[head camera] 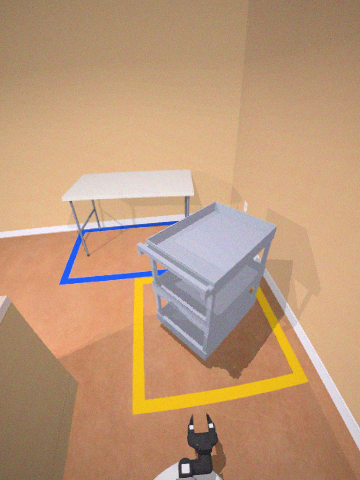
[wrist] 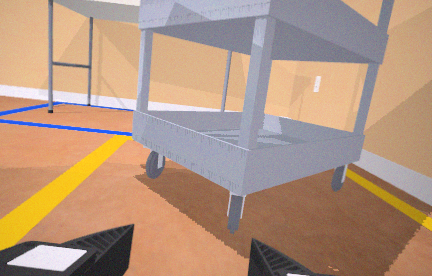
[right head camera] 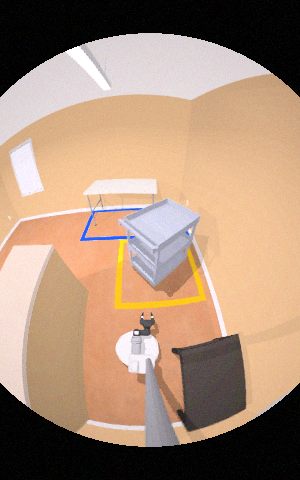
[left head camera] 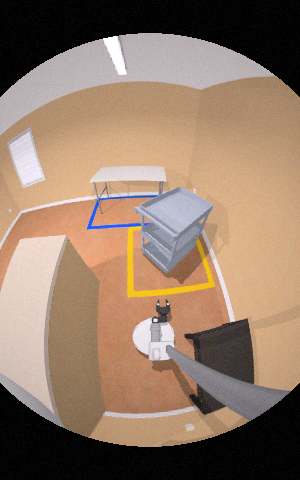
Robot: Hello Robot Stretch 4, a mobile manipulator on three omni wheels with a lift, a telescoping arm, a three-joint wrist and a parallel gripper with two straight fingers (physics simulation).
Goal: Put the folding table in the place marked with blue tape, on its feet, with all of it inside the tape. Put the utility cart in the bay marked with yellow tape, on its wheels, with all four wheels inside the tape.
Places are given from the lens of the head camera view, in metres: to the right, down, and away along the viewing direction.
white folding table (head camera: 162, 183): -0.17, -0.55, 2.12
tall beige cabinet (head camera: 45, 392): -0.66, 0.75, 0.96
blue tape rectangle (head camera: 64, 280): -1.16, 0.41, 2.11
The marked spots on the blue tape rectangle and the white folding table are 1.37 m apart.
